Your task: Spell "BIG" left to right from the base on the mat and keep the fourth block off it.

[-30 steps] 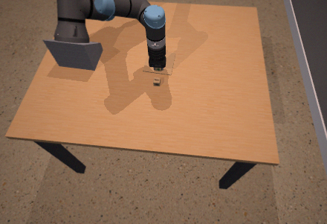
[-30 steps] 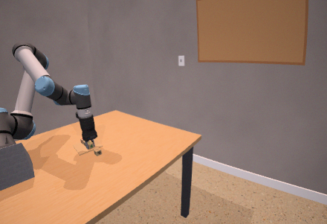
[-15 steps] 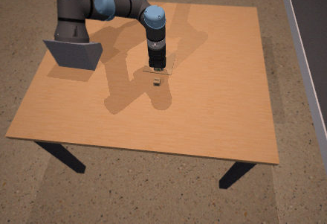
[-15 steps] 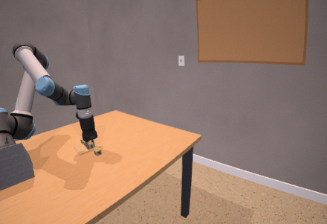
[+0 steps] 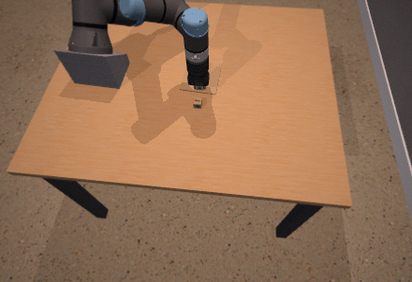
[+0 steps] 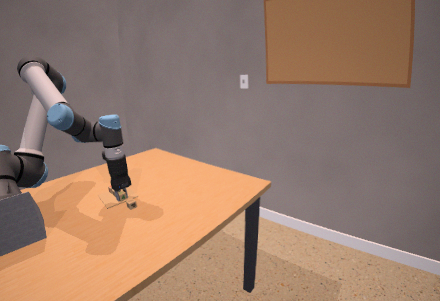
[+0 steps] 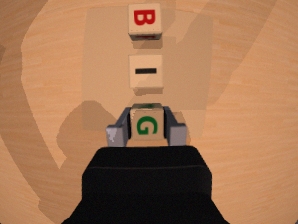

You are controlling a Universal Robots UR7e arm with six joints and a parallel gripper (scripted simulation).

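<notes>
The tan mat is 5 cm to the left of my hand and 2 cm below it. Round my hand: B block (9 cm to the left).
</notes>
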